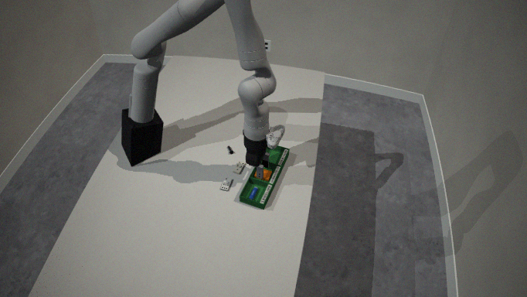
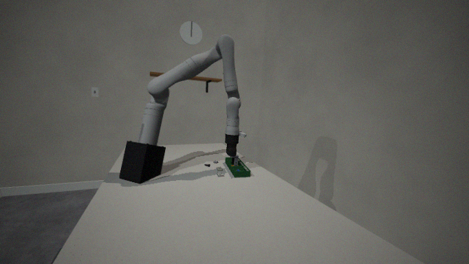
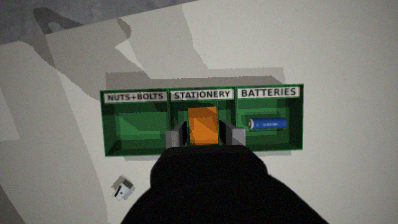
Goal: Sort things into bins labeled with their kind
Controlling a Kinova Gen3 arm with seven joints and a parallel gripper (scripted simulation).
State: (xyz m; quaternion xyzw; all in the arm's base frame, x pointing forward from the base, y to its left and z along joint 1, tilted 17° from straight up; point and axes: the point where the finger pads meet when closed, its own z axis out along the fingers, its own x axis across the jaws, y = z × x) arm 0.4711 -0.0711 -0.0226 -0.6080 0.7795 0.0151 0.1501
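The green three-part bin is 1 cm ahead of my hand and 2 cm below it. The rest, counted from my hand: grey piece: 6 cm behind, 14 cm to the left, 3 cm below; then orange flat block: 3 cm below; then blue battery: 2 cm behind, 9 cm to the right, 3 cm below.
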